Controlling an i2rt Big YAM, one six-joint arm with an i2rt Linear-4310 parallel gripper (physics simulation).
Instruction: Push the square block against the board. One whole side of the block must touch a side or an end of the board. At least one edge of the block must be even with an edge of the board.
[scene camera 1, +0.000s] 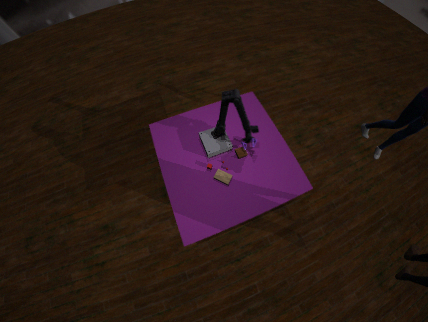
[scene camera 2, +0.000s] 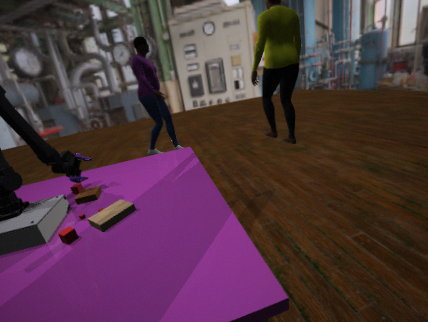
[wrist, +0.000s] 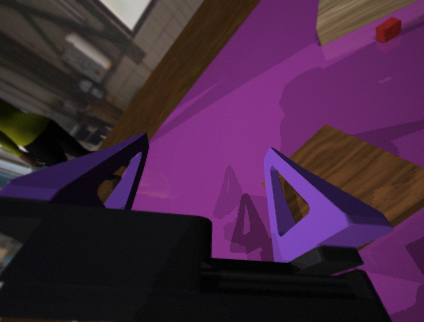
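Seen in the pictures: gripper, fingertip midpoint: (scene camera 1: 249, 148) (scene camera 2: 90, 168) (wrist: 208, 146); arm's base, link origin: (scene camera 1: 217, 133) (scene camera 2: 13, 212).
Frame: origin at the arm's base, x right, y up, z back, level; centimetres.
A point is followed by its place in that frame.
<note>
The square block (scene camera 1: 241, 152) @(x -11.4, y -4.6, z -27.4 cm) (scene camera 2: 88, 195) @(x -7.0, y -4.6, z -27.7 cm) (wrist: 360, 170) @(x -9.3, y -4.6, z -25.4 cm) is dark brown wood and lies flat on the purple table. The board (scene camera 1: 223, 177) @(x 16.6, y -4.6, z -40.7 cm) (scene camera 2: 112, 215) @(x 20.4, y -4.6, z -40.3 cm) (wrist: 360, 17) @(x 11.1, y -6.2, z -38.9 cm) is a longer, pale wooden slab, lying flat apart from the block with a stretch of table between them. My gripper (scene camera 1: 249, 145) @(x -15.8, y 5.7, z -30.7 cm) (scene camera 2: 87, 169) @(x -15.8, y 5.7, z -30.7 cm) (wrist: 208, 146) @(x -15.8, y 5.7, z -30.7 cm) is open and empty, with purple fingers. It is over the table beside the block, on the side away from the board. In the wrist view one finger overlaps part of the block and hides it. I cannot tell if they touch.
A grey base plate (scene camera 1: 215, 146) @(x 9.0, y 0.3, z -11.5 cm) (scene camera 2: 47, 227) @(x 15.0, y -3.9, z -16.2 cm) carries the arm. A red cube (scene camera 1: 209, 166) @(x 23.0, y -3.8, z -25.3 cm) (scene camera 2: 68, 235) @(x 24.5, y -4.7, z -25.5 cm) lies near the board, and another red cube (scene camera 2: 76, 188) @(x -22.0, y -4.6, z -19.3 cm) is behind the block. Small red pieces (scene camera 2: 82, 216) (wrist: 388, 30) lie between the base, block and board.
</note>
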